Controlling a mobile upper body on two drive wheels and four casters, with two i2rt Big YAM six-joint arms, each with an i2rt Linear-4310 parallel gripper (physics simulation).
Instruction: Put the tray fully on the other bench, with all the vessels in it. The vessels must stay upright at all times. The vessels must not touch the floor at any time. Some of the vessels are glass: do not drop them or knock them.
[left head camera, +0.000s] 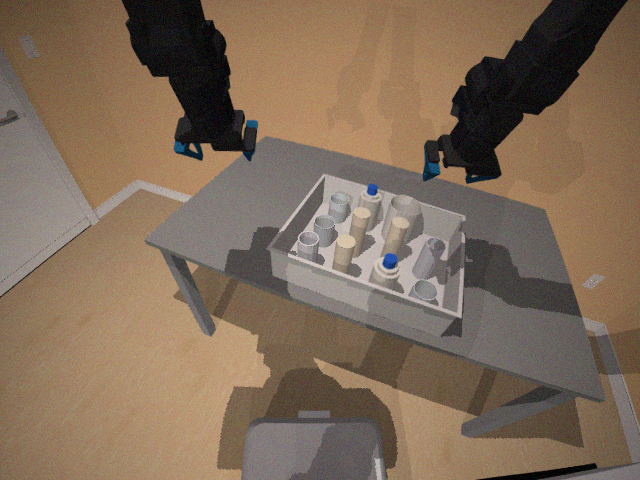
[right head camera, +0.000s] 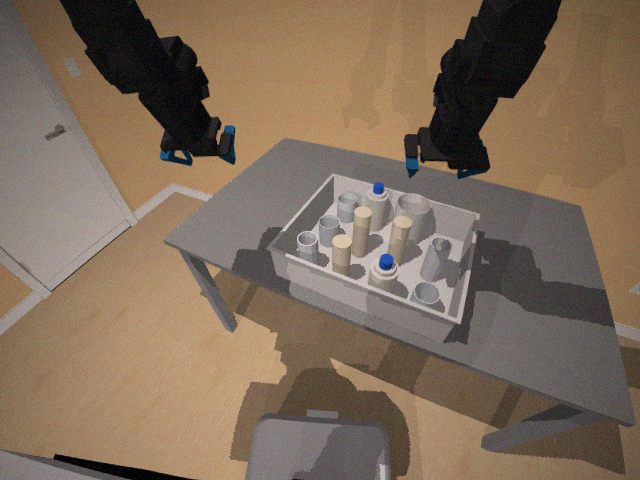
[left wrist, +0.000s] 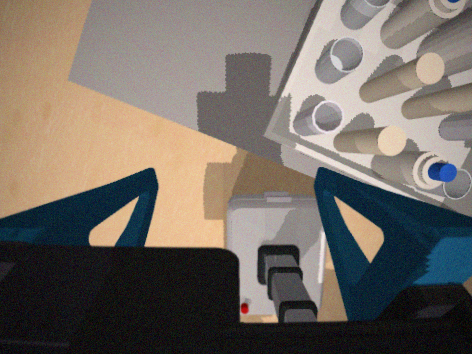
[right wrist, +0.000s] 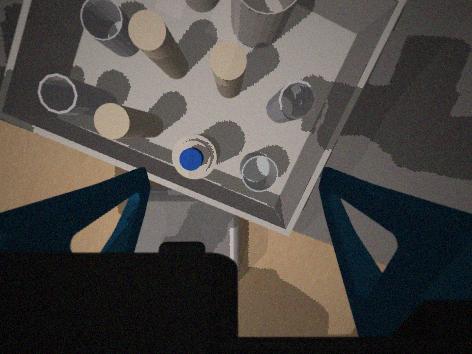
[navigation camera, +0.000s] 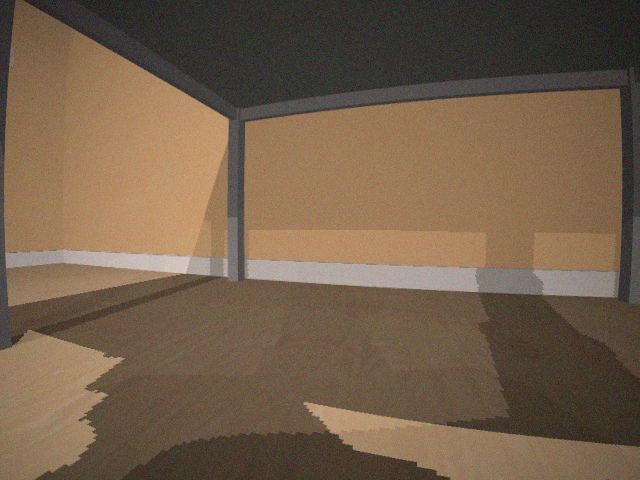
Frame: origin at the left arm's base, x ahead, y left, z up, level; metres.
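Seen in the pictures: left gripper, fingertip midpoint: (left head camera: 226, 158) (right head camera: 212, 162) (left wrist: 236, 176); right gripper, fingertip midpoint: (left head camera: 445, 179) (right head camera: 434, 175) (right wrist: 234, 177).
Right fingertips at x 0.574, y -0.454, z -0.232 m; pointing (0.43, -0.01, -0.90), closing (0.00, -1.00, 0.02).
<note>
A point is followed by its place in that frame.
A white tray (left head camera: 320, 279) @(x 0.568, y -0.214, z -0.577 m) (right head camera: 320, 284) @(x 0.566, y -0.219, z -0.598 m) (left wrist: 272, 135) @(x 0.625, y -0.075, z -0.518 m) (right wrist: 235, 200) @(x 0.465, y -0.460, z -0.573 m) stands on a grey bench (left head camera: 206, 217) @(x 0.895, y 0.213, z -0.648 m) (right head camera: 222, 217) @(x 0.902, y 0.207, z -0.648 m) (left wrist: 150, 65) @(x 0.799, y 0.201, z -0.648 m), askew in both head views. Inside stand upright clear beakers, several tan-topped cylinders, a large beaker (left head camera: 403, 214) @(x 0.780, y -0.485, z -0.501 m) and two blue-capped bottles (left head camera: 370, 204) @(x 0.842, y -0.387, z -0.515 m) (left head camera: 385, 273) @(x 0.534, y -0.378, z -0.499 m). A tall clear glass (left head camera: 426, 260) @(x 0.630, y -0.539, z -0.554 m) stands near the right wall. My left gripper (left head camera: 222, 156) @(x 0.588, y -0.004, z -0.217 m) (right head camera: 206, 161) @(x 0.588, y -0.004, z -0.217 m) (left wrist: 236, 176) @(x 0.588, y -0.004, z -0.217 m) is open and empty, apart from the tray, beyond its left side. My right gripper (left head camera: 452, 179) @(x 0.574, y -0.454, z -0.232 m) (right head camera: 438, 174) @(x 0.574, y -0.454, z -0.232 m) (right wrist: 234, 177) @(x 0.574, y -0.454, z -0.232 m) is open and empty, above the bench's far edge. The other bench does not show.
My grey base (left head camera: 315, 449) @(x 0.208, y -0.227, z -1.150 m) (right head camera: 320, 449) @(x 0.207, y -0.229, z -1.150 m) stands at the bench's near side. Bench legs (left head camera: 188, 294) @(x 0.766, y 0.339, z -0.990 m) (navigation camera: 236, 196) @(x 1.522, y 0.039, z -1.051 m) reach the floor. A door (left head camera: 36, 170) @(x 1.520, y 1.577, z -0.834 m) (right head camera: 56, 155) @(x 1.467, y 1.596, z -0.624 m) is at the left. A wall (navigation camera: 361, 180) @(x 1.429, y -0.468, z -0.994 m) stands beyond the bench.
</note>
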